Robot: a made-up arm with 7 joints.
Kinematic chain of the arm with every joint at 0, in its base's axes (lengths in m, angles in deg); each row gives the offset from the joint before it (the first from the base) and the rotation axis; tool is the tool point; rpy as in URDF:
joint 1: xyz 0 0 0 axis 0.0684 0.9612 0.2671
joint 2: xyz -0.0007 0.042 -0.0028 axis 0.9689 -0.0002 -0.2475
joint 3: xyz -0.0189 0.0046 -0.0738 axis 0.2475 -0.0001 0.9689
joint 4: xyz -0.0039 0 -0.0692 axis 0.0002 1 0
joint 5: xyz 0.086 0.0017 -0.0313 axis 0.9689 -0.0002 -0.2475
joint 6: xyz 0.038 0 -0.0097 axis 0.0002 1 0
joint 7: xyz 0.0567 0 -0.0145 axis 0.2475 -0.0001 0.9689
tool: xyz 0 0 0 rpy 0 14.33 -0.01
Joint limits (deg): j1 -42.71..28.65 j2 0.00..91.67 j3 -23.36..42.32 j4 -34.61..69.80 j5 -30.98..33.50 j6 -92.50..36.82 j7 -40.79..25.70
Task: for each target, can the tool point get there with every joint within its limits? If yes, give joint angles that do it. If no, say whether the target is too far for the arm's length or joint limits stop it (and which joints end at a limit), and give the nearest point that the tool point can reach.
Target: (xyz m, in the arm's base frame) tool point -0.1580 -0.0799 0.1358
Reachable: no: joint limits stop it (at a limit: joint 1, joint 2, joint 3, joint 4, joint 5) | nearest point 0.0237 0.0609 0.1207 | short by 0.230 m
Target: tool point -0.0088 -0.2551 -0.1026
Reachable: no: joint limits stop it (at a limit: joint 2, joint 3, joint 5) | nearest point 0.0395 -0.0262 -0.1477 | short by 0.238 m
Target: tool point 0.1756 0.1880 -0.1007
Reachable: yes | joints -12.50 49.42 14.15 27.27 15.32 -65.50 -5.51
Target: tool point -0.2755 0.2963 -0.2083
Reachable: no: too far | nearest point -0.1889 0.2423 -0.1829 | short by 0.105 m
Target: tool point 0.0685 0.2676 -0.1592
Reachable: yes | joints 19.87 47.35 20.64 25.23 -25.41 -19.06 -30.45
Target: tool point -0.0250 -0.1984 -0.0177
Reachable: no: joint limits stop it (at a limit: joint 1, joint 2, joint 3, joint 4, joint 5) | nearest point 0.0841 -0.0397 0.0033 | short by 0.194 m
